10 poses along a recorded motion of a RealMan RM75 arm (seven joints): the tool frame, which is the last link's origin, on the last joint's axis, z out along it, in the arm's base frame.
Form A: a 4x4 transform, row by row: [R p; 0 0 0 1], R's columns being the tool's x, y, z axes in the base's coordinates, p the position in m. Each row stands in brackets.
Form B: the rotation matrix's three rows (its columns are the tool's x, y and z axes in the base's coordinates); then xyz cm. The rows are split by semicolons. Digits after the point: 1 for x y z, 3 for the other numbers.
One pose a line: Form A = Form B
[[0.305, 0.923, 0.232, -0.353], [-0.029, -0.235, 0.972, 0.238], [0.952, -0.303, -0.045, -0.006], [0, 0, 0, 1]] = 0.305, 0.923, 0.232; -0.029, -0.235, 0.972; 0.952, -0.303, -0.045; -35.3, 23.8, -0.6
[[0.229, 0.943, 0.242, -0.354], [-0.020, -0.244, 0.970, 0.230], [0.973, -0.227, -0.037, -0.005], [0, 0, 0, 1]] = 0.229, 0.943, 0.242; -0.020, -0.244, 0.970; 0.973, -0.227, -0.037; -35.4, 23.0, -0.5
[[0.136, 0.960, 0.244, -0.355], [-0.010, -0.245, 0.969, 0.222], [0.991, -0.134, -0.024, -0.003], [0, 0, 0, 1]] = 0.136, 0.960, 0.244; -0.010, -0.245, 0.969; 0.991, -0.134, -0.024; -35.5, 22.2, -0.3
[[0.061, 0.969, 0.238, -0.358], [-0.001, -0.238, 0.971, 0.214], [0.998, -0.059, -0.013, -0.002], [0, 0, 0, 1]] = 0.061, 0.969, 0.238; -0.001, -0.238, 0.971; 0.998, -0.059, -0.013; -35.8, 21.4, -0.2
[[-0.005, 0.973, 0.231, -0.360], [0.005, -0.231, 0.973, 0.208], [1.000, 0.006, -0.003, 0.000], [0, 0, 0, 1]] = -0.005, 0.973, 0.231; 0.005, -0.231, 0.973; 1.000, 0.006, -0.003; -36.0, 20.8, 0.0
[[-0.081, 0.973, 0.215, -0.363], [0.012, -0.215, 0.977, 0.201], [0.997, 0.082, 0.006, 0.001], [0, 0, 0, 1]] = -0.081, 0.973, 0.215; 0.012, -0.215, 0.977; 0.997, 0.082, 0.006; -36.3, 20.1, 0.1
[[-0.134, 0.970, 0.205, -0.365], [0.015, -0.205, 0.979, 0.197], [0.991, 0.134, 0.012, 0.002], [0, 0, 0, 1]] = -0.134, 0.970, 0.205; 0.015, -0.205, 0.979; 0.991, 0.134, 0.012; -36.5, 19.7, 0.2
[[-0.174, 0.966, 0.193, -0.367], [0.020, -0.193, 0.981, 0.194], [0.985, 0.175, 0.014, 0.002], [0, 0, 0, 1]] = -0.174, 0.966, 0.193; 0.020, -0.193, 0.981; 0.985, 0.175, 0.014; -36.7, 19.4, 0.2
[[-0.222, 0.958, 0.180, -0.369], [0.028, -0.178, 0.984, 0.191], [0.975, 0.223, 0.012, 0.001], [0, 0, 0, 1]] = -0.222, 0.958, 0.180; 0.028, -0.178, 0.984; 0.975, 0.223, 0.012; -36.9, 19.1, 0.1
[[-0.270, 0.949, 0.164, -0.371], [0.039, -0.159, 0.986, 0.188], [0.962, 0.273, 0.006, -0.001], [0, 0, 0, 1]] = -0.270, 0.949, 0.164; 0.039, -0.159, 0.986; 0.962, 0.273, 0.006; -37.1, 18.8, -0.1
